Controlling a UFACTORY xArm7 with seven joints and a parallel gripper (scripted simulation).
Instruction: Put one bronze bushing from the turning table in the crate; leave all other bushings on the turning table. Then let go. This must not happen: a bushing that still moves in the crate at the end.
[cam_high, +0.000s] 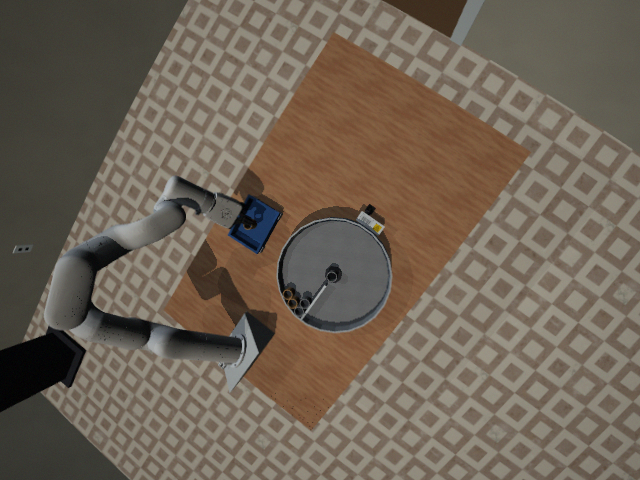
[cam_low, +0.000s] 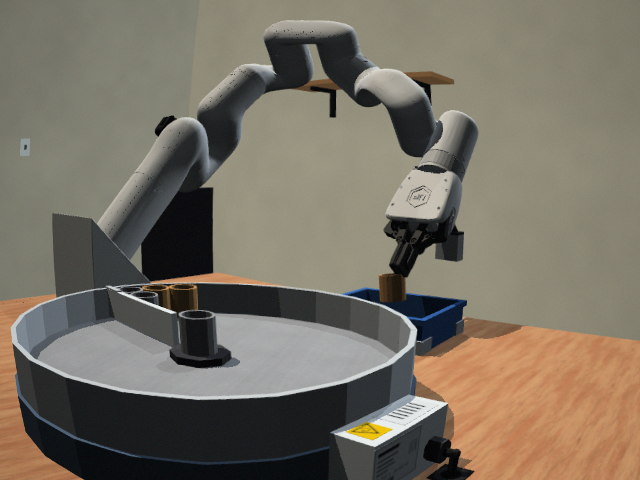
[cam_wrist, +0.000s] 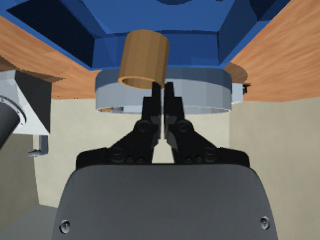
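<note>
Now: the blue crate 2 cm behind my hand and 9 cm below it. Round my hand: grey turning table 1 cm behind, 37 cm to the right, 6 cm below.
</note>
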